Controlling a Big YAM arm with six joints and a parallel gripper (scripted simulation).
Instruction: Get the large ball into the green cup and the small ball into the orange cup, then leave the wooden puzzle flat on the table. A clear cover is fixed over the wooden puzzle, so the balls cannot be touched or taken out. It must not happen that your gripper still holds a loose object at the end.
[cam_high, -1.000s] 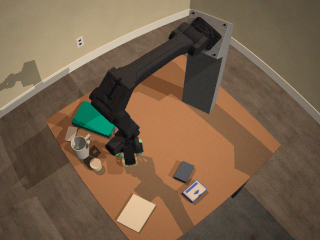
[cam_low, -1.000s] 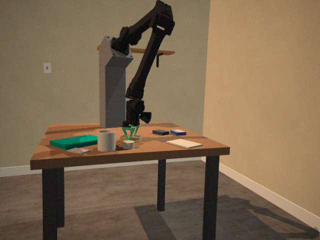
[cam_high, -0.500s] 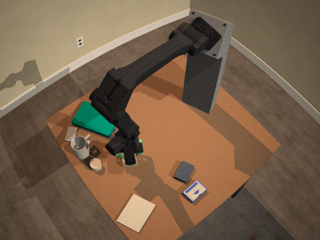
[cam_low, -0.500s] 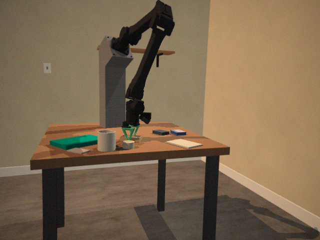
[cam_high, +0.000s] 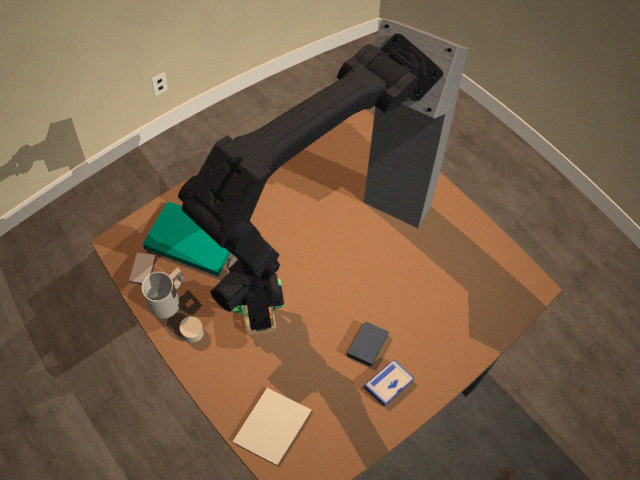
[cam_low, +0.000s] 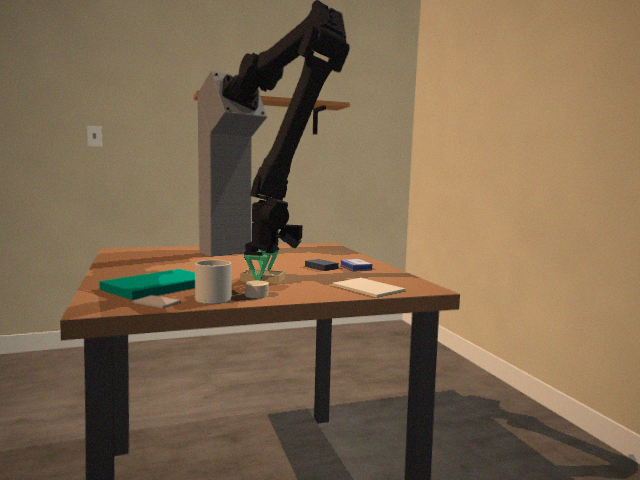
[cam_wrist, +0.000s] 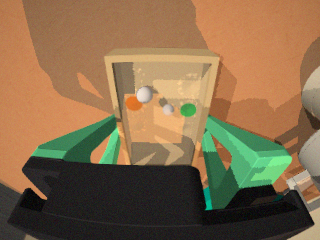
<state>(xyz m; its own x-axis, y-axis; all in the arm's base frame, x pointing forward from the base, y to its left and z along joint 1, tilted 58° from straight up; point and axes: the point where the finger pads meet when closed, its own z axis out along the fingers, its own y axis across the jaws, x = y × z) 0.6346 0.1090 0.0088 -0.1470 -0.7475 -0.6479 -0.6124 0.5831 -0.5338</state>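
Right now the wooden puzzle is 10 mm below my hand. Also, from my hand: dark box: 190 mm behind, 170 mm to the left; then grey mug: 210 mm ahead, 100 mm to the right, 20 mm above; then grey cube: 10 mm ahead, 140 mm to the right, 10 mm below.
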